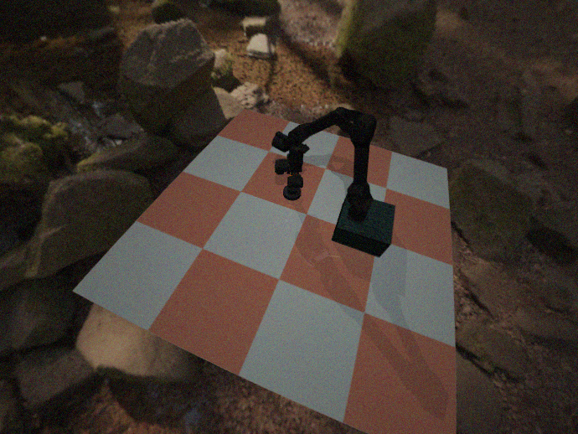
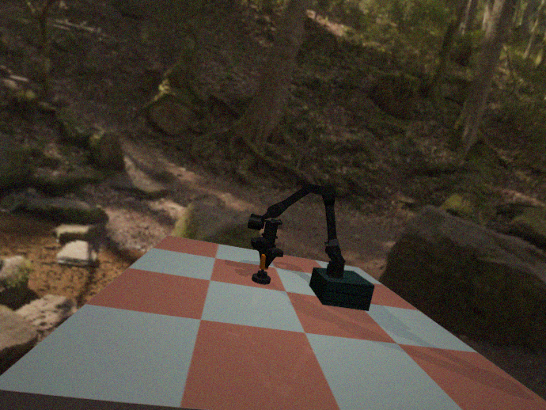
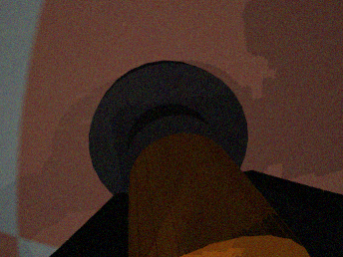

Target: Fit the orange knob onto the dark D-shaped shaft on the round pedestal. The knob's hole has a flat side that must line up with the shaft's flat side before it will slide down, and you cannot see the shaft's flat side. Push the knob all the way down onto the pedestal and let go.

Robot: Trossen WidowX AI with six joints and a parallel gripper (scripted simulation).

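Right now the orange knob is 2 cm above my gripper tip. Round my gripper tip: round pedestal 4 cm below.
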